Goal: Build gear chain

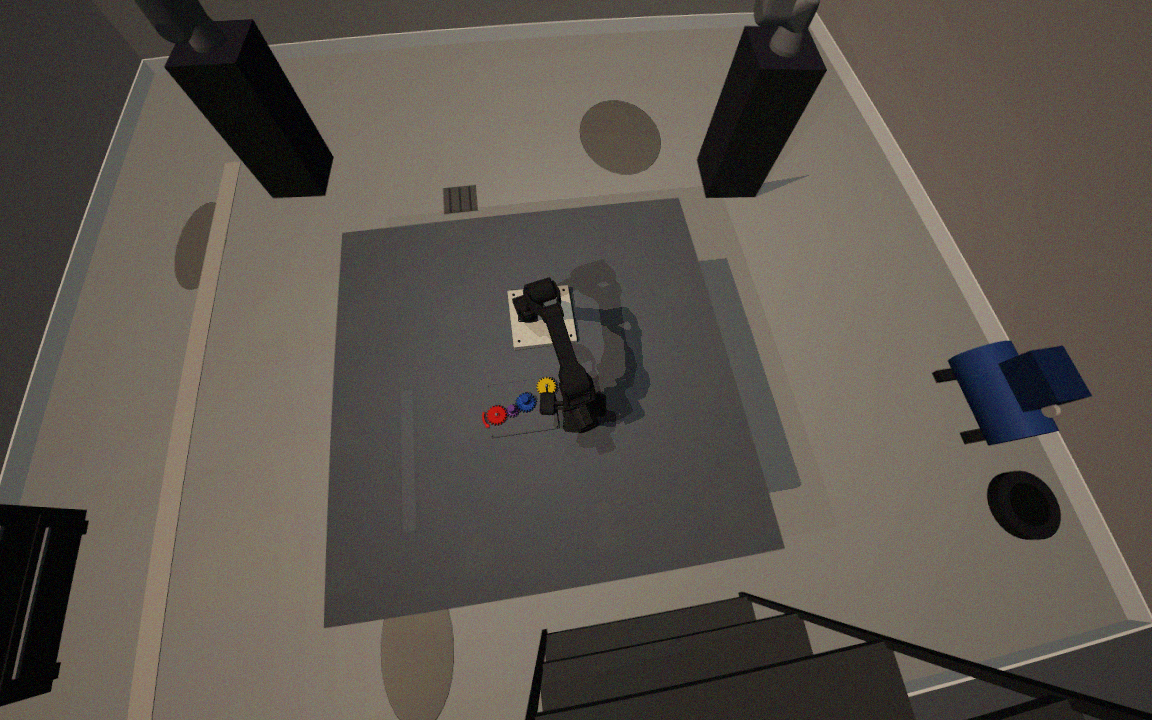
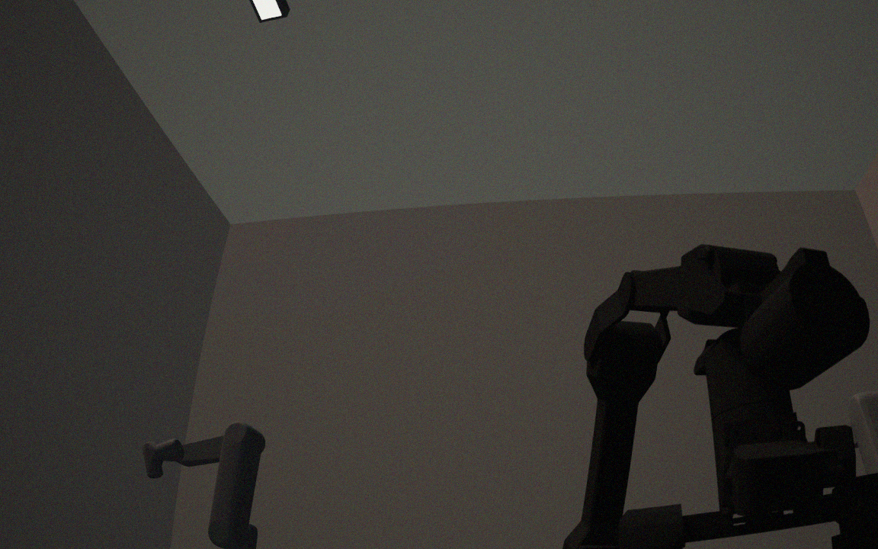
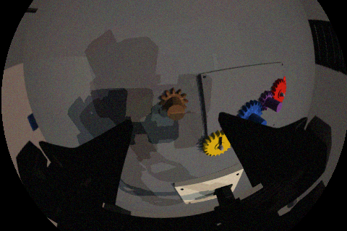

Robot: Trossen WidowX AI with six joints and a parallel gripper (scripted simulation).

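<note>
My gripper tip is 4 cm above the brown gear. Round my gripper tip: blue gear (14 cm to the right, 5 cm behind, 3 cm below); then yellow gear (10 cm behind, 8 cm to the right, 4 cm below); then purple gear (18 cm to the right, 3 cm below, 3 cm behind).
</note>
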